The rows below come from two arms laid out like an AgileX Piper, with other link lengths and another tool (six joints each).
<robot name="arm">
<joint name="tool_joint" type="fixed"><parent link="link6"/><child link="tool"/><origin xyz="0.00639 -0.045 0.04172" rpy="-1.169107 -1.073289 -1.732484"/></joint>
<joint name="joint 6" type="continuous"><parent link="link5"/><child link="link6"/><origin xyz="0.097 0 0.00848" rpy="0 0 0"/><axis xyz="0.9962 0 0.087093"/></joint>
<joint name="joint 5" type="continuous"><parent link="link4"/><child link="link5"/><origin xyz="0 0 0" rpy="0 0 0"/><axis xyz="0 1 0"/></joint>
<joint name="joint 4" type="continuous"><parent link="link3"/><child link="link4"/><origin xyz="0.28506 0 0.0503" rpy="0 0 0"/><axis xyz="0.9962 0 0.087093"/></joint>
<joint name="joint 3" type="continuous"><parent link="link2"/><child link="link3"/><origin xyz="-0.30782 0 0.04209" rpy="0 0 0"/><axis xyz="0 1 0"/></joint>
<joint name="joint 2" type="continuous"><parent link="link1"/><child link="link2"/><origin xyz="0 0 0" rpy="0 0 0"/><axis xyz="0 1 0"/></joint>
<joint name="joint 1" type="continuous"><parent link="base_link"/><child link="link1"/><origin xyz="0 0 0.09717" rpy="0 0 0"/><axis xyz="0 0 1"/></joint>
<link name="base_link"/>
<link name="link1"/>
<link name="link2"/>
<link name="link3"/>
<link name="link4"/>
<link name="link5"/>
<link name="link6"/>
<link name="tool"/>
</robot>
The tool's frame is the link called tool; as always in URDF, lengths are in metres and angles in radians. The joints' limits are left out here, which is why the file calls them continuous.
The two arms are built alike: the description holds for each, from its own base.
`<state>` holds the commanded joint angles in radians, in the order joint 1, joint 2, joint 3, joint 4, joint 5, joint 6, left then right.
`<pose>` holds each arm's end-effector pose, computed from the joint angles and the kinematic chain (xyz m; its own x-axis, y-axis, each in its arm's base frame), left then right.
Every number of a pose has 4 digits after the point.
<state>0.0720 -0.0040 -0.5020 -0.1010 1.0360 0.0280 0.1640 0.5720 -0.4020 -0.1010 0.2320 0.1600</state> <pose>0.0320 -0.0510 0.3142 0.3769 -0.4223 0.8244 0.0032 -0.8894 -0.4571 0.1722 -0.0221 0.3040 0.3334 -0.4763 0.8136 0.1656 -0.8200 -0.5479</pose>
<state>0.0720 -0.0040 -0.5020 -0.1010 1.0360 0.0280 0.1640 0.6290 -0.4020 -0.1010 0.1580 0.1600</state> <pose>0.0320 -0.0510 0.3142 0.3769 -0.4223 0.8244 0.0032 -0.8894 -0.4571 0.1837 -0.0194 0.3025 0.3236 -0.4768 0.8173 0.1806 -0.8168 -0.5480</pose>
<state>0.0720 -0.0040 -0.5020 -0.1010 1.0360 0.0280 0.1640 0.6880 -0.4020 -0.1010 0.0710 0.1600</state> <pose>0.0320 -0.0510 0.3142 0.3769 -0.4223 0.8244 0.0032 -0.8894 -0.4571 0.1953 -0.0165 0.3014 0.3057 -0.4789 0.8229 0.2024 -0.8119 -0.5477</pose>
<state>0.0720 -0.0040 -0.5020 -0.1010 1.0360 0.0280 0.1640 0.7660 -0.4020 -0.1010 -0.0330 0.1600</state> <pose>0.0320 -0.0510 0.3142 0.3769 -0.4223 0.8244 0.0032 -0.8894 -0.4571 0.2101 -0.0128 0.2976 0.2902 -0.4813 0.8271 0.2242 -0.8061 -0.5477</pose>
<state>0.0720 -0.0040 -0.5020 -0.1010 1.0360 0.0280 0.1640 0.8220 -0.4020 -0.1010 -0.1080 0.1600</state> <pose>0.0320 -0.0510 0.3142 0.3769 -0.4223 0.8244 0.0032 -0.8894 -0.4571 0.2204 -0.0103 0.2942 0.2787 -0.4837 0.8297 0.2398 -0.8015 -0.5478</pose>
